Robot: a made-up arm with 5 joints.
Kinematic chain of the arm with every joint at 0, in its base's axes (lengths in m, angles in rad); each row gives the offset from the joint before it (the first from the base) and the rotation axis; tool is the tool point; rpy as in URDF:
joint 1: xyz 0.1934 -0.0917 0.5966 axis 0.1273 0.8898 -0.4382
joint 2: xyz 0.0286 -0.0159 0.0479 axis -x
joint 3: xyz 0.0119 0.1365 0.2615 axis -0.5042 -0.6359 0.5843
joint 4: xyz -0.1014 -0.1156 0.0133 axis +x
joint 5: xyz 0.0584 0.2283 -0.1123 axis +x
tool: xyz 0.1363 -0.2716 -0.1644 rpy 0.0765 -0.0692 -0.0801
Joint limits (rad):
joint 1: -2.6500..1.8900
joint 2: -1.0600..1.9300
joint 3: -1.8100..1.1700
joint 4: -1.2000..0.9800
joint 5: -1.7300..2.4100
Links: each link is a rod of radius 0.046 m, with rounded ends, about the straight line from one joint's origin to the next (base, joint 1, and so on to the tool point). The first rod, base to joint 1, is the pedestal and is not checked.
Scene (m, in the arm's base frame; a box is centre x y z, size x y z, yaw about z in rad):
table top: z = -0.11
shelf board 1: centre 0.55 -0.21 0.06 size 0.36 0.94 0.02 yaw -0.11
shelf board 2: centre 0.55 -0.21 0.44 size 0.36 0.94 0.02 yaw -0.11
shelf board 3: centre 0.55 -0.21 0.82 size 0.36 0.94 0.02 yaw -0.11
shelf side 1: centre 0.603 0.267 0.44 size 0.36 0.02 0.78 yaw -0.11
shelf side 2: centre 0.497 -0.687 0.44 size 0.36 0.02 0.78 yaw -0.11
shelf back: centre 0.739 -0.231 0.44 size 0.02 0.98 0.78 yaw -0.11
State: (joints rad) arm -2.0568 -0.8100 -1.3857 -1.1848 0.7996
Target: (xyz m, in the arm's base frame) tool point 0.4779 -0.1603 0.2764
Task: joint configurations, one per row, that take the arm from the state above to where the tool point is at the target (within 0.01 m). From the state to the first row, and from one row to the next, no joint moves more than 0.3 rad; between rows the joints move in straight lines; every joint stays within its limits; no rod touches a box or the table.
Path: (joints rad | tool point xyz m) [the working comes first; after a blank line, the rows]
Joints at the target: -2.5533 -0.4960 -1.2685 -1.1344 1.1389
Straight joint move there: clear.

1: -2.3051 -0.6530 -1.3271 -1.1596 0.9693 | 0.3778 -0.2418 0.2339
2: -2.5533 -0.4960 -1.2685 -1.1344 1.1389 | 0.4779 -0.1603 0.2764

